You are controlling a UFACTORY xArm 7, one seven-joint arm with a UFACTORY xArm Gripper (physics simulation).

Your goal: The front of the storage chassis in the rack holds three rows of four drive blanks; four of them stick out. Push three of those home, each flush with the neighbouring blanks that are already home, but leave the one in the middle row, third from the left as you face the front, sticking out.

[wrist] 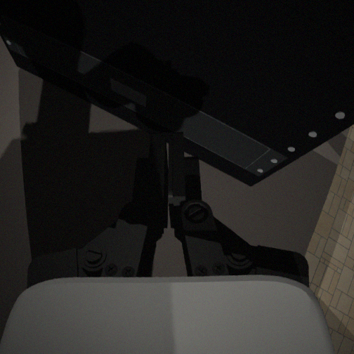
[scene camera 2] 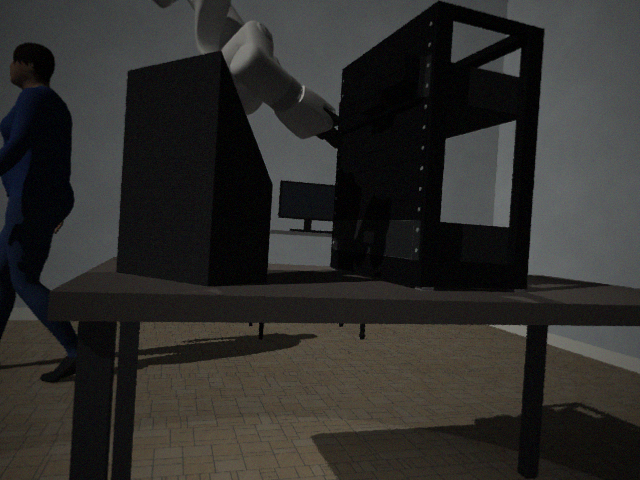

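Seen in the pictures: gripper, fingertip midpoint: (scene camera 2: 339, 142); arm's base, origin of the base link: (scene camera 2: 186, 119).
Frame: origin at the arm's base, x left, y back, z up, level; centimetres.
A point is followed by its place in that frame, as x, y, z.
Note:
The black rack (scene camera 2: 431, 180) {5.7, -52.2, -9.3} (wrist: 252, 181) stands on the table. Its front is very dark in both views, so the storage chassis and its drive blanks cannot be told apart, nor which blanks stick out. My gripper (wrist: 168, 151) is shut with nothing between its fingers. In the wrist view its fingertips point up the picture toward the dark rack front. In the scene view the gripper (scene camera 2: 337, 133) {11.9, -31.8, -1.0} is at the upper part of the rack's front, near its far edge; whether it touches anything there is hidden in the dark.
A tall dark block with a slanted side (scene camera 2: 168, 175) {-8.3, -0.1, -12.7} stands on the table (scene camera 2: 310, 310) {-19.3, -30.2, -35.0} to the left of the rack, facing its front. A monitor (scene camera 2: 306, 201) stands farther back. A person in blue (scene camera 2: 43, 134) is at the far left, beyond the table.

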